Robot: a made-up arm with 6 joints.
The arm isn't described. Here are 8 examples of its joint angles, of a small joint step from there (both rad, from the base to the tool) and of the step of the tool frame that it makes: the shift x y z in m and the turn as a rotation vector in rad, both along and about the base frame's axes.
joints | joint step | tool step
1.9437 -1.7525 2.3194 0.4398 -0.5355 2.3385 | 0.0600 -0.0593 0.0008 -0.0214 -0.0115 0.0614 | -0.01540 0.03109 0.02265 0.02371 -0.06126 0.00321
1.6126 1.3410 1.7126 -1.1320 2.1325 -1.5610 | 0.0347 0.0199 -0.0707 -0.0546 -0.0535 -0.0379 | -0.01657 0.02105 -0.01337 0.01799 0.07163 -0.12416
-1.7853 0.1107 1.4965 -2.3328 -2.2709 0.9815 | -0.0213 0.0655 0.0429 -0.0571 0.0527 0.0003 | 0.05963 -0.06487 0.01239 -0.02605 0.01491 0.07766
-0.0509 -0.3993 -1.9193 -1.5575 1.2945 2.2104 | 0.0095 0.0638 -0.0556 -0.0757 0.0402 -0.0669 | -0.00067 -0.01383 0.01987 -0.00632 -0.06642 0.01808
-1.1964 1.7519 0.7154 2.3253 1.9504 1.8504 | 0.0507 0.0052 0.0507 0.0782 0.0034 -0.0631 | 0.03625 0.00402 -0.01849 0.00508 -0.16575 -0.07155
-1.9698 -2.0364 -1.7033 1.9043 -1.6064 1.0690 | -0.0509 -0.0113 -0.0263 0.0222 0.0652 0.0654 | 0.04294 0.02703 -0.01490 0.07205 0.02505 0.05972
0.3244 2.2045 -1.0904 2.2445 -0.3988 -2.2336 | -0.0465 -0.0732 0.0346 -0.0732 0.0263 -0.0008 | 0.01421 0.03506 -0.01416 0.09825 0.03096 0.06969
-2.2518 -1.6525 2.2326 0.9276 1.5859 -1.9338 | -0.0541 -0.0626 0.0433 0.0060 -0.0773 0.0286 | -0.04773 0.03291 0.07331 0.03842 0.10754 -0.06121
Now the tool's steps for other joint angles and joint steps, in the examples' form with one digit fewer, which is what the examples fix.
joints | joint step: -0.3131 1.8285 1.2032 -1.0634 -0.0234 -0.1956 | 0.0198 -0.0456 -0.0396 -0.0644 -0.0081 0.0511
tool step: -0.0287 -0.0108 0.0015 -0.0046 0.0746 0.0294
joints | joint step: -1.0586 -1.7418 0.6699 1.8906 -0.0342 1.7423 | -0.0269 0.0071 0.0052 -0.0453 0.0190 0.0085
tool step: -0.0174 -0.0161 -0.0018 -0.0267 0.0433 0.0142
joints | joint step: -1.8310 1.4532 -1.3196 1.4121 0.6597 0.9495 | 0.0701 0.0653 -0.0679 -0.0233 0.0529 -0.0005
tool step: 0.0256 -0.0133 0.0227 0.0202 -0.0014 0.0919
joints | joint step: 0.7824 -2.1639 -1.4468 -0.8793 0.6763 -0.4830 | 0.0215 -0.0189 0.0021 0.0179 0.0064 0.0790
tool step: 0.0159 -0.0037 -0.0034 -0.0386 -0.0774 0.0443
